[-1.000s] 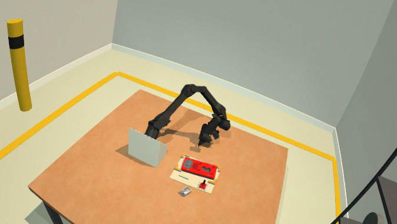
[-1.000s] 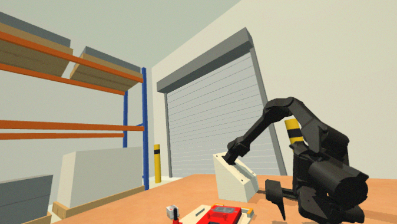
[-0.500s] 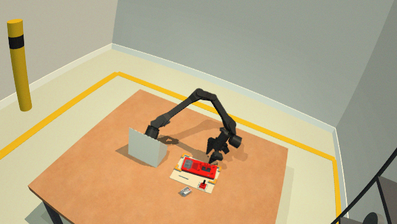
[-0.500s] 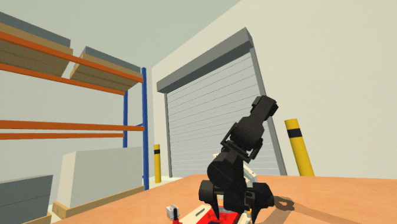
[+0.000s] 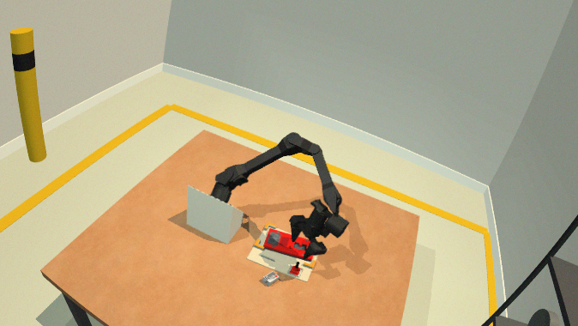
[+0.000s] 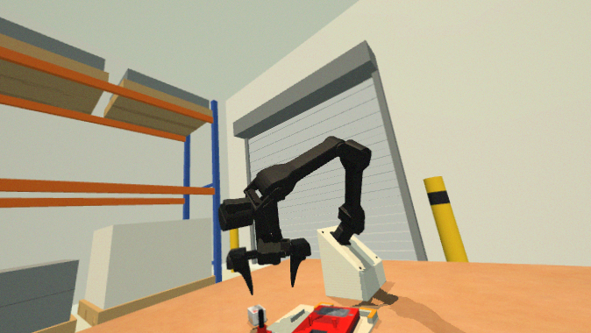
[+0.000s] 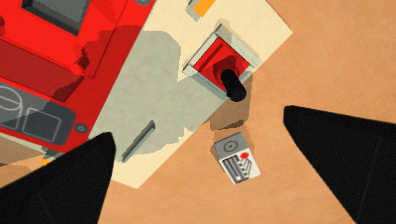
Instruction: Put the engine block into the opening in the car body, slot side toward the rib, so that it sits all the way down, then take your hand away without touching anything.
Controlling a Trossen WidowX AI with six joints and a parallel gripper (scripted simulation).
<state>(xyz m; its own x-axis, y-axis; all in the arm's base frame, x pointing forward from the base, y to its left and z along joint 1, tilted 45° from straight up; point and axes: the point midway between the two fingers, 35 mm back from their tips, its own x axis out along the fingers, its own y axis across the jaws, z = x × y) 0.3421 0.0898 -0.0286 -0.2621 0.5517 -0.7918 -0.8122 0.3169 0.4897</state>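
Right now my gripper tip is 12 cm to the left of the grey engine block, 9 cm above it and 4 cm past it. Round my gripper tip: cream fixture plate 9 cm below, 6 cm to the left, 5 cm behind.
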